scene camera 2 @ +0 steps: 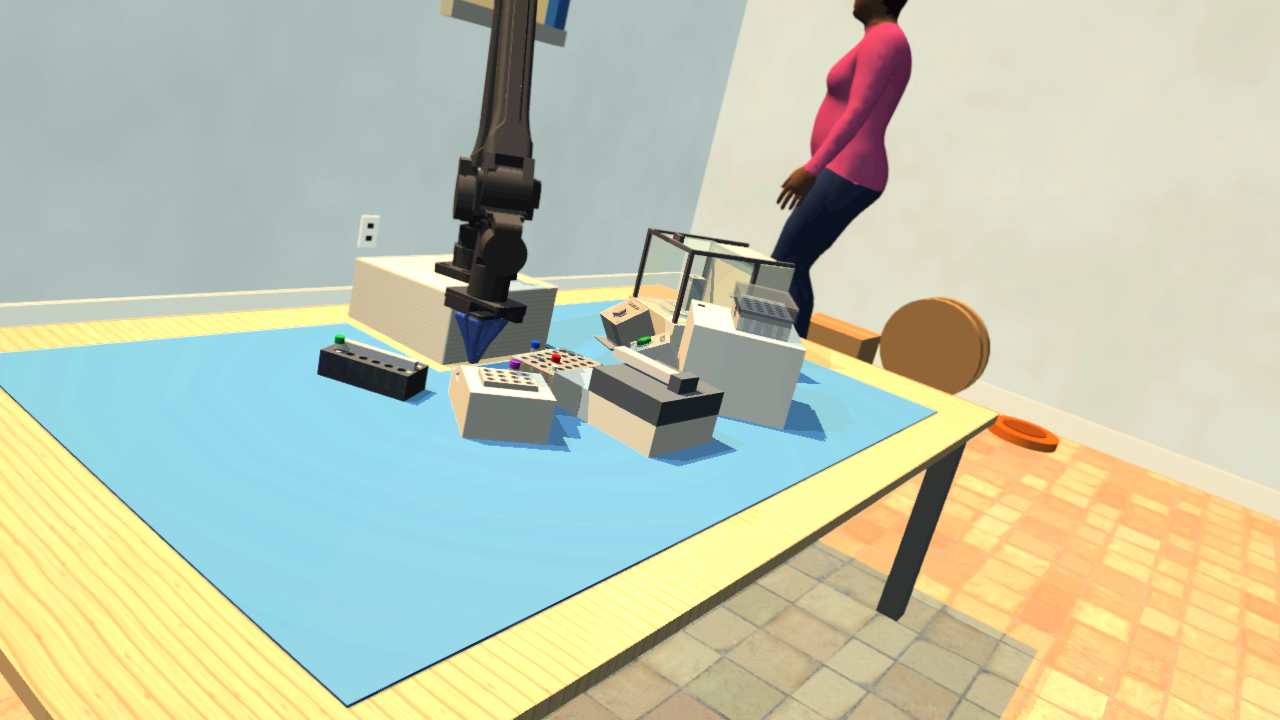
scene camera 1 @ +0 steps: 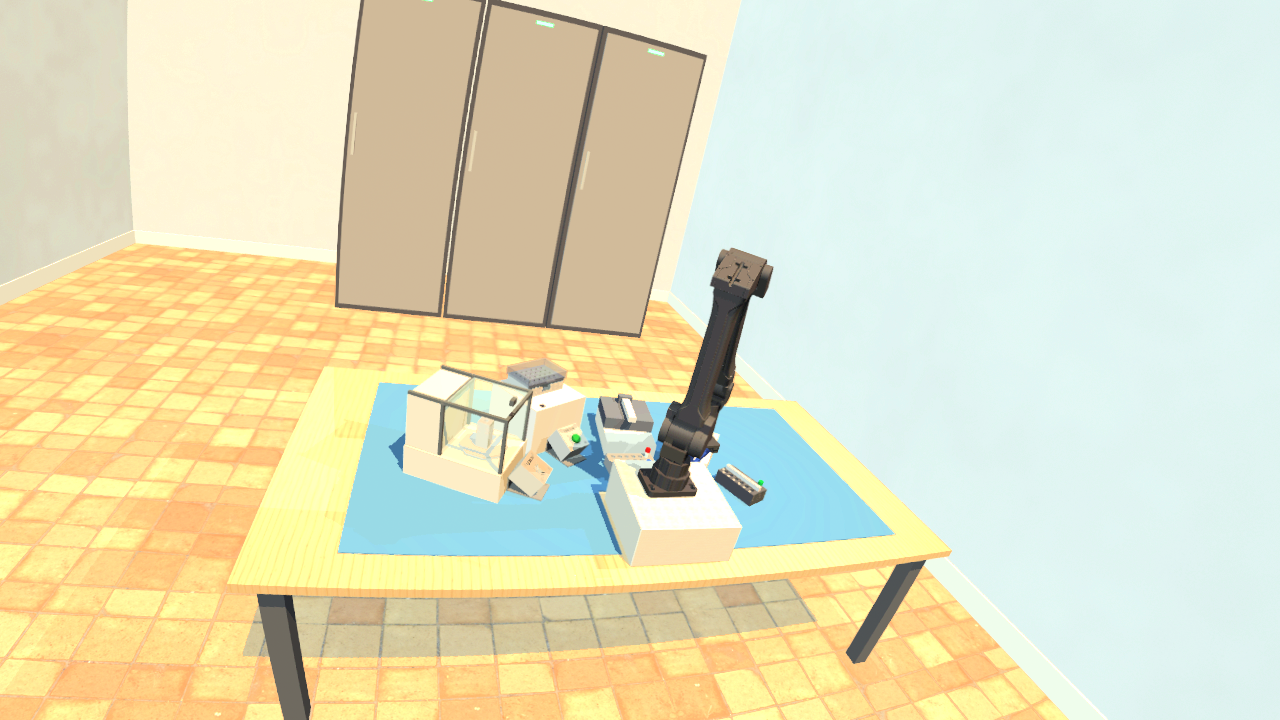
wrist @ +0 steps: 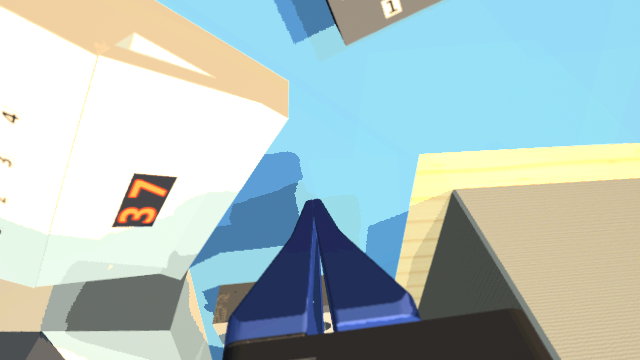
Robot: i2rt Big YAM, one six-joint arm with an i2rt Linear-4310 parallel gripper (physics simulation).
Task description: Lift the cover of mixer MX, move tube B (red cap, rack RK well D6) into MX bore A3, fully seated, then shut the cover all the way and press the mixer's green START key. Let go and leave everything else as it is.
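Frame: origin at the arm's base, x left, y back, z up, level; centimetres.
Seen in the pictures: gripper, fingertip midpoint: (scene camera 2: 473, 363) (wrist: 314, 209); arm's base, origin of the base link: (scene camera 1: 666, 485).
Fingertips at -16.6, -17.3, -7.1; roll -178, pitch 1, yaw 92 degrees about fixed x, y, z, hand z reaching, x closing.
Pixels of each thing's top centre, then the offset from my fingertips to it, as dx, dy, dz.
- Red-capped tube B, middle of its top: (scene camera 2: 556, 355) (scene camera 1: 648, 448) +11.3, -5.9, +1.9
- What looks like mixer MX, middle of its top: (scene camera 2: 728, 285) (scene camera 1: 553, 377) +36.9, -18.3, +15.4
- tall white box with a clear cover, middle of its top: (scene camera 2: 763, 293) (scene camera 1: 539, 368) +40.0, -23.2, +15.4
- green key, middle of its top: (scene camera 2: 645, 336) (scene camera 1: 576, 435) +31.0, -8.8, +3.9
- 37 block, middle of its top: (scene camera 2: 504, 369) -5.0, -9.9, +3.4
- dark-lidded box, middle of its top: (scene camera 2: 645, 356) (scene camera 1: 630, 407) +13.0, -19.8, +6.7
- black tube rack, middle of its top: (scene camera 2: 376, 349) (scene camera 1: 743, 475) -12.4, +6.5, +1.2
- glass enclosure, middle of its top: (scene camera 2: 703, 238) (scene camera 1: 491, 392) +55.2, -2.1, +18.7
My gripper (scene camera 2: 473, 360) (wrist: 314, 209) is shut and empty, pointing down above the mat between the white "37" block and the robot's base; the arm mostly hides it in scene camera 1. The white rack RK (scene camera 2: 590, 362) (wrist: 227, 297) is close by, partly behind the fingers in the wrist view. Red-capped tube B (scene camera 2: 555, 358) (scene camera 1: 648, 450) stands in it; its well label is unreadable. What looks like mixer MX (scene camera 2: 742, 358) (scene camera 1: 554, 413) is a tall white box with a clear cover (scene camera 2: 765, 297) (scene camera 1: 537, 368) that appears down. A green key (scene camera 2: 642, 341) (scene camera 1: 575, 438) sits on a tilted console beside it.
The "37" block (scene camera 2: 505, 413) (wrist: 210, 135) is beside the gripper. A dark-lidded box (scene camera 2: 657, 389) (scene camera 1: 626, 416) stands between it and the tall box. A black tube rack (scene camera 2: 371, 371) (scene camera 1: 741, 485), a glass enclosure (scene camera 1: 443, 425) and the robot's base block (scene camera 2: 402, 304) (wrist: 565, 250) are around.
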